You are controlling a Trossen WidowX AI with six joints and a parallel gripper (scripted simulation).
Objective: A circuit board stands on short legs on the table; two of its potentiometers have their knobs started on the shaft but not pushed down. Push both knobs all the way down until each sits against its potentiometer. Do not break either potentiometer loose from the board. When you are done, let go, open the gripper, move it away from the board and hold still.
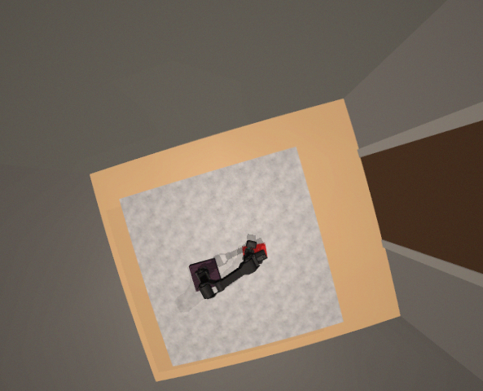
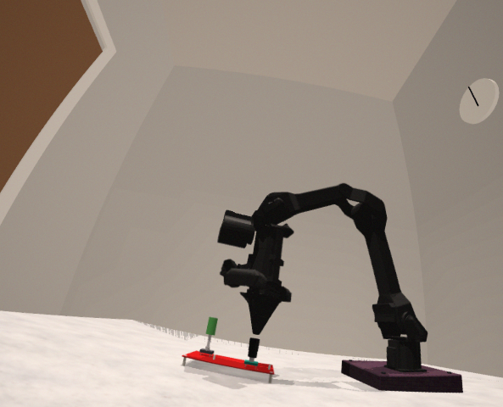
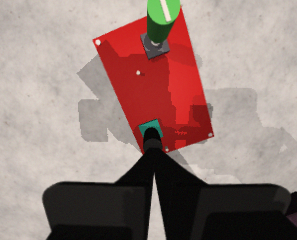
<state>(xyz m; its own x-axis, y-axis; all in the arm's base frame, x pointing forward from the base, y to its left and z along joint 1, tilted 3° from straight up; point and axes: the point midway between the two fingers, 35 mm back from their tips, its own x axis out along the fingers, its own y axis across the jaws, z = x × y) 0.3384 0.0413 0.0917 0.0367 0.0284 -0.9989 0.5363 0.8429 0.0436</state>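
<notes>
The black knob is 3 cm below my gripper tip. Also, from my gripper tip: green knob: 8 cm ahead, 5 cm to the right.
</notes>
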